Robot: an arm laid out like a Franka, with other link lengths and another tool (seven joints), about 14 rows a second.
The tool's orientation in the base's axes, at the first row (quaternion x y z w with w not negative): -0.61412, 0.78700, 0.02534, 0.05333
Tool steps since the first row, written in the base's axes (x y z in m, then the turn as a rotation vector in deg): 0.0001, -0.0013, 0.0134, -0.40, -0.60, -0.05; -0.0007, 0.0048, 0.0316, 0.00, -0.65, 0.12; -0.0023, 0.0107, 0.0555, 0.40, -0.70, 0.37; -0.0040, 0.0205, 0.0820, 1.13, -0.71, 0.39; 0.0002, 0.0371, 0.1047, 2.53, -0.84, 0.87; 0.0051, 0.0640, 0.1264, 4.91, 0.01, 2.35; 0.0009, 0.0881, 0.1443, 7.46, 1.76, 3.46; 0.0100, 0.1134, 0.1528, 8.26, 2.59, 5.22; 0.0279, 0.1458, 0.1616, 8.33, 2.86, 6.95; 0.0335, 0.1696, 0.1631, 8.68, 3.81, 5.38
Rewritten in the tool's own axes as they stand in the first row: -0.0003, -0.0008, -0.0134, 0.68, 0.24, -0.03; -0.0081, 0.0010, -0.0309, 0.61, -0.16, -0.19; -0.0161, 0.0034, -0.0541, 0.54, -0.57, -0.42; -0.0282, 0.0068, -0.0795, 0.37, -1.28, -0.40; -0.0479, 0.0062, -0.1000, 0.10, -2.68, -0.82; -0.0775, 0.0075, -0.1185, -1.46, -4.82, -2.07; -0.1017, 0.0170, -0.1340, -3.89, -6.89, -2.86; -0.1293, 0.0141, -0.1393, -5.08, -7.51, -4.47; -0.1658, 0.0045, -0.1436, -5.56, -7.55, -6.16; -0.1903, 0.0048, -0.1423, -6.38, -7.62, -4.48
